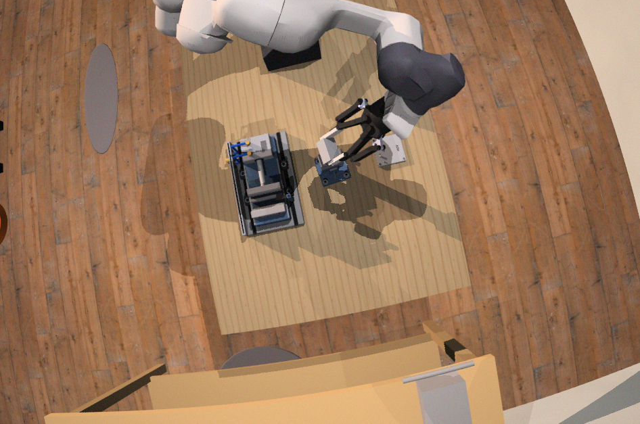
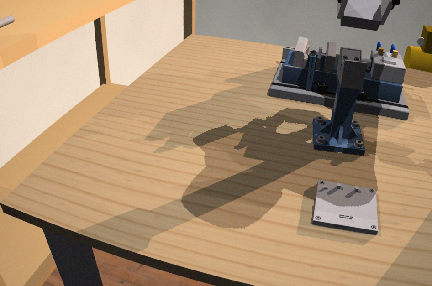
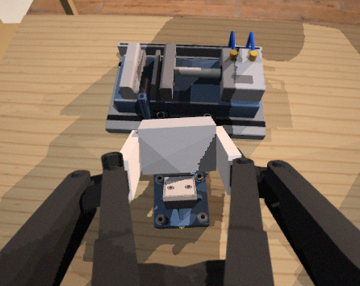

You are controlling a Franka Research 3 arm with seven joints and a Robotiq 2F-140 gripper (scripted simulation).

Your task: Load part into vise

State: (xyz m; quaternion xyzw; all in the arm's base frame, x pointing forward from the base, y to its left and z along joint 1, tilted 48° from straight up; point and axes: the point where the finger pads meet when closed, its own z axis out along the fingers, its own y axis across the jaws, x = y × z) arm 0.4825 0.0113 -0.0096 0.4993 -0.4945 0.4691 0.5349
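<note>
The part is 2 cm to the right of my hand and 2 cm below it. Round my hand: work stop 19 cm to the right, 16 cm below, 5 cm ahead; v-block post 19 cm below, 2 cm to the right; work stop post 19 cm below, 16 cm to the right, 6 cm ahead.
</note>
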